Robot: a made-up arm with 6 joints.
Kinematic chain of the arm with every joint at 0, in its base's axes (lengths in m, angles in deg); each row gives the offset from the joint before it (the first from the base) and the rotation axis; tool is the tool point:
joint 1: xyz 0 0 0.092 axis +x
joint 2: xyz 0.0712 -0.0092 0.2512 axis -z
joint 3: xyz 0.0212 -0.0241 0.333 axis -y
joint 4: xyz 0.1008 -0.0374 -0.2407 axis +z
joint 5: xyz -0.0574 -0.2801 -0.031 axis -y
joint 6: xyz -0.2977 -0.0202 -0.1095 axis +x
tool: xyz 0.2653 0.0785 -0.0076
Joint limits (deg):
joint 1: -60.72..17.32
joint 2: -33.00..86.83
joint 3: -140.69..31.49
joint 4: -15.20..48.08
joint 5: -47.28..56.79
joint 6: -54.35..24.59
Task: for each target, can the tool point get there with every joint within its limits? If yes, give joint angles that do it. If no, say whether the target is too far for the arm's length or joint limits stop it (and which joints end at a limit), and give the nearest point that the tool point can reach.
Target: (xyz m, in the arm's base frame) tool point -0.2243 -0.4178 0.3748
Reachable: yes | joints 8.23 -9.28 -65.91 7.91 9.14 -38.37
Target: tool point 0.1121 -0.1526 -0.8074
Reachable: no: joint limits stop it (at a limit: joint 1, joint 4, joint 6) | nearest point 0.0960 -0.2584 0.0674 | short by 0.881 m
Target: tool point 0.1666 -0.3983 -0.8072
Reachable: no: joint limits stop it (at a limit: joint 1, joint 4, joint 6) | nearest point 0.1141 -0.3034 0.0685 | short by 0.882 m
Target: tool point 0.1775 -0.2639 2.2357
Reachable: no: too far | nearest point 0.0778 -0.1270 1.1235 | short by 1.125 m
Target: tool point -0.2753 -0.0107 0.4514
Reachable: yes | joints -32.91 20.15 -60.35 26.03 -2.76 1.27
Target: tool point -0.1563 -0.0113 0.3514
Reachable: yes | joints -53.15 53.90 -8.35 -5.41 29.64 -39.58
